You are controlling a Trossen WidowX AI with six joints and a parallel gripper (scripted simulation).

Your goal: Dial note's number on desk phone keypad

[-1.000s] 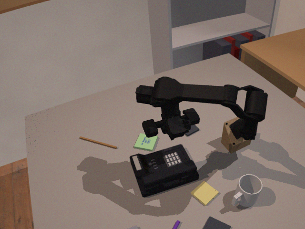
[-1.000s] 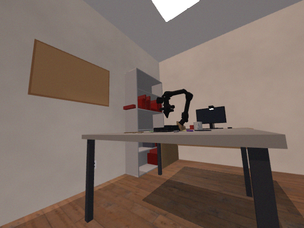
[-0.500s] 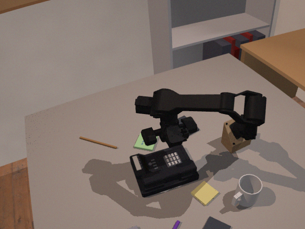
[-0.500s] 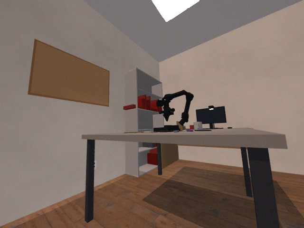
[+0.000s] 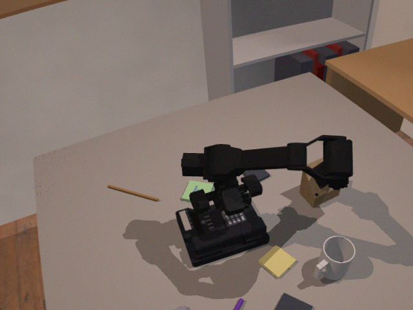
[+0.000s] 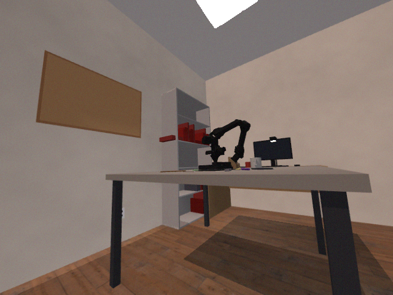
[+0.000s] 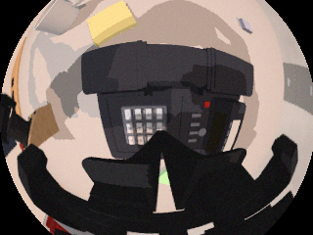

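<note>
Right now my hand is 60 mm above the desk phone, 30 mm short of it and 10 mm to the right of it. From my hand the other things lie so: handset (60 mm to the left, 40 mm below, 30 mm ahead); then green note (150 mm to the right, 80 mm below, 10 mm ahead); then purple marker (250 mm to the left, 160 mm ahead, 80 mm below).
</note>
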